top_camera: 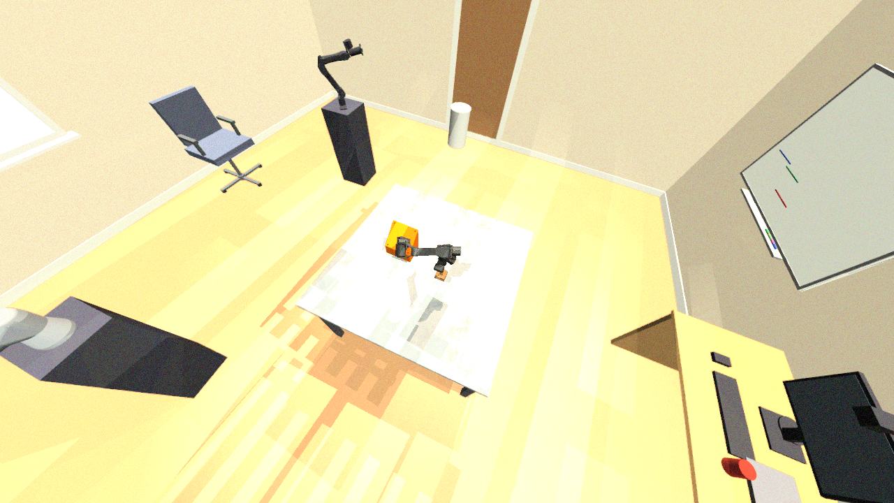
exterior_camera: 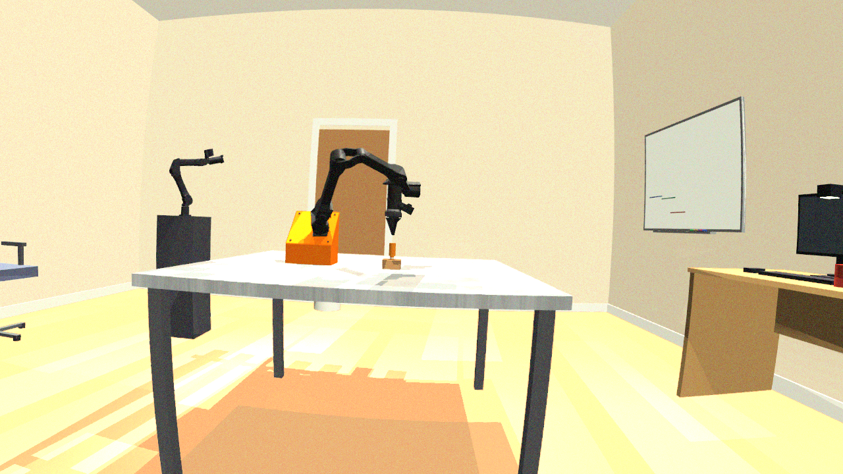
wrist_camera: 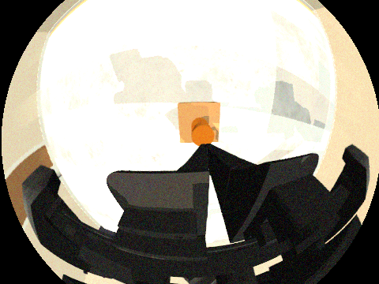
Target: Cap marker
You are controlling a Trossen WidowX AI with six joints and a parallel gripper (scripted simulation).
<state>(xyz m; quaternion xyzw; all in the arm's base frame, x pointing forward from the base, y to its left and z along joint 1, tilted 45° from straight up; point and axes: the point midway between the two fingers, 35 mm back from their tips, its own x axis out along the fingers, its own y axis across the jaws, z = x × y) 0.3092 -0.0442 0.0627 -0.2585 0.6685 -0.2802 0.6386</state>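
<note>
Now: gripper tip 60 mm above the orange cap. The rest, counted from my gripper tip: tan holder block: 120 mm below.
</note>
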